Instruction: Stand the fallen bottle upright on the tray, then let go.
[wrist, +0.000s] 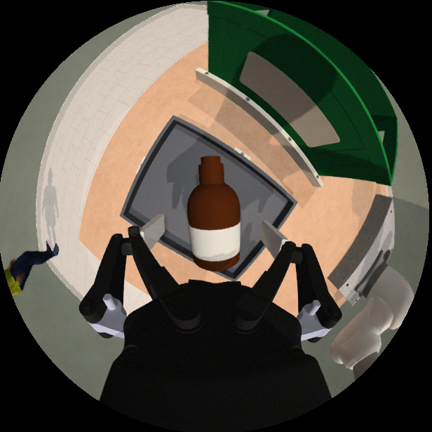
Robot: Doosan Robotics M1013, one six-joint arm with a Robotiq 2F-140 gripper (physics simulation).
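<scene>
A brown bottle (214,207) with a white label lies on its side in the grey tray (150,175). Its neck points to the top of the view and its base is toward the gripper, near the tray's lower corner. My gripper (212,226) is open, with one finger pad to the left of the bottle and the other to the right, at the height of the label in the view. There is a gap on both sides and neither pad touches the bottle. How far the pads are above the tray is hard to tell.
A green crate (230,55) stands at the upper right, behind a pale rail (269,118) with screws. A dark grey strip (362,240) and a pale robot arm (370,320) are at the right. Part of a person (30,262) shows at the left edge.
</scene>
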